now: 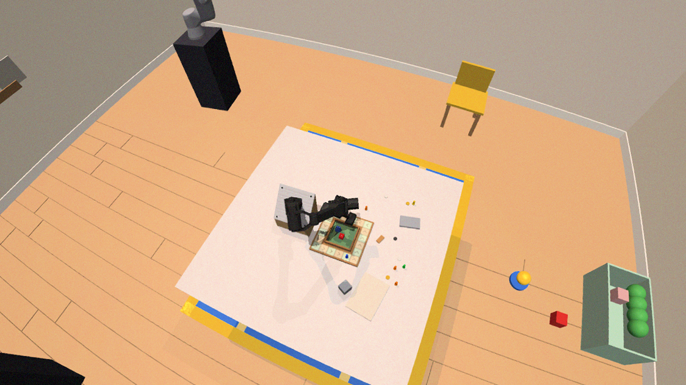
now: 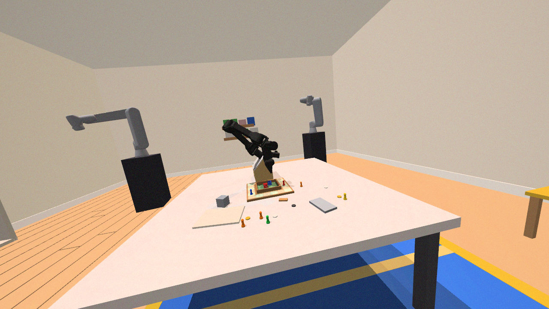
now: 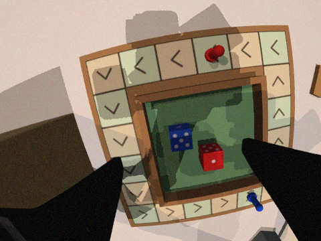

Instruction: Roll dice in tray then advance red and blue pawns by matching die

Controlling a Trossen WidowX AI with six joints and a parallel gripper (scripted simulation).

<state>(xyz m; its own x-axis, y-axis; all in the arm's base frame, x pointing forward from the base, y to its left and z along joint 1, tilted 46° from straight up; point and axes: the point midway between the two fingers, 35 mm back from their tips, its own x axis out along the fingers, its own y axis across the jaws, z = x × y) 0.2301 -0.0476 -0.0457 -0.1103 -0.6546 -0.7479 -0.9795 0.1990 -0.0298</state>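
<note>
My gripper tip is now 7 cm short of the red pawn, 6 cm to the right of it and 8 cm above it. From my gripper tip the other things lie so: blue pawn 9 cm ahead, 16 cm to the right, 8 cm below; brown block 25 cm ahead, 1 cm to the right, 10 cm below; green tray 3 cm ahead, 4 cm to the right, 10 cm below.
</note>
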